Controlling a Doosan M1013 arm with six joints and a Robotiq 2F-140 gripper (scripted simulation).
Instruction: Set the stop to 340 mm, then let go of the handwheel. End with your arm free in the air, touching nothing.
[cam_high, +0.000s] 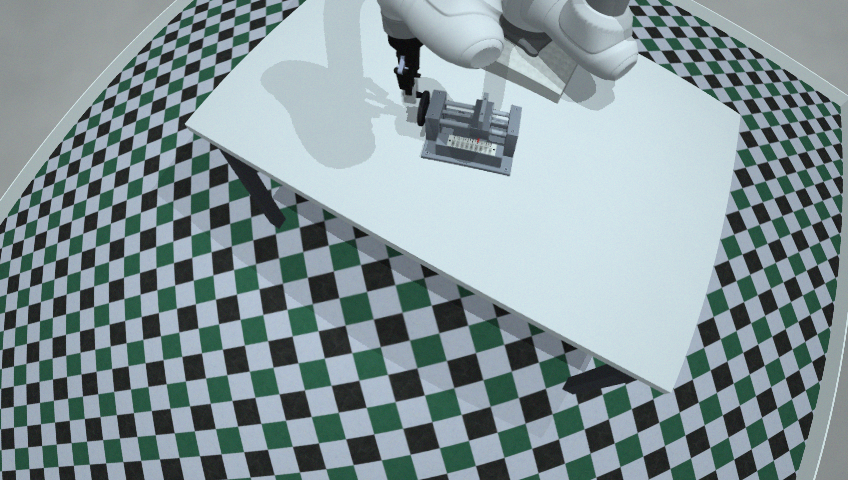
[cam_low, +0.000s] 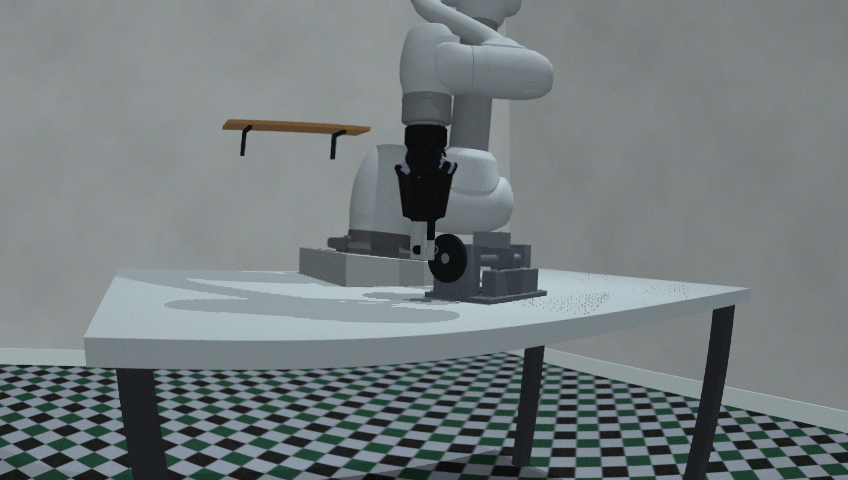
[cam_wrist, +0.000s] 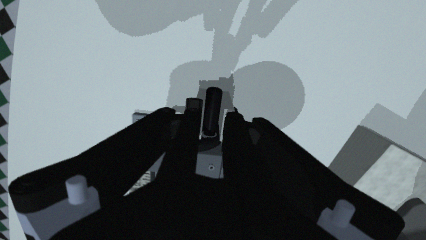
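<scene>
Now: the black handwheel 2 cm to the left of my hand and 2 cm below it. Also, from my hand: sliding stop block: 5 cm behind, 16 cm to the left, 1 cm below.
</scene>
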